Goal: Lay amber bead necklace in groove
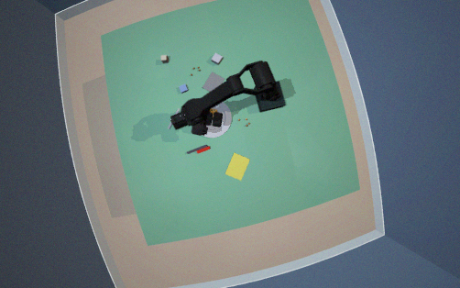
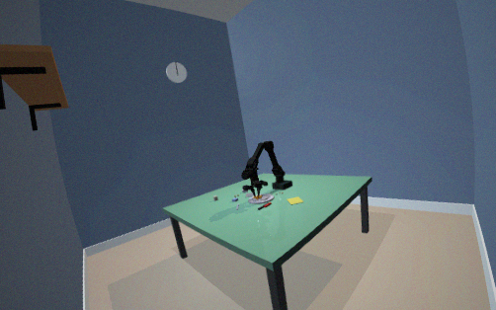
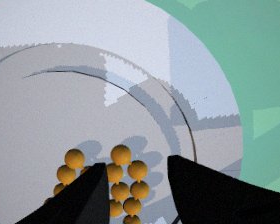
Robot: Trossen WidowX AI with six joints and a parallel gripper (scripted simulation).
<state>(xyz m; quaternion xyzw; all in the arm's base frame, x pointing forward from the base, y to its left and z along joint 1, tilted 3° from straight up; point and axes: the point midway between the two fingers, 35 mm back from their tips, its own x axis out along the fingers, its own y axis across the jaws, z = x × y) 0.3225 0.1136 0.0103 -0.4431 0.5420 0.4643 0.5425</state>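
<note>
The round grey bead board lies 40 mm behind my gripper tip, 10 mm to the right of it and 30 mm below it. Round my gripper tip: grey rod: 160 mm ahead, 20 mm to the right, 40 mm below; blue block: 100 mm ahead, 180 mm to the right, 30 mm below; red-handled tool: 30 mm ahead, 150 mm to the left, 30 mm below.
</note>
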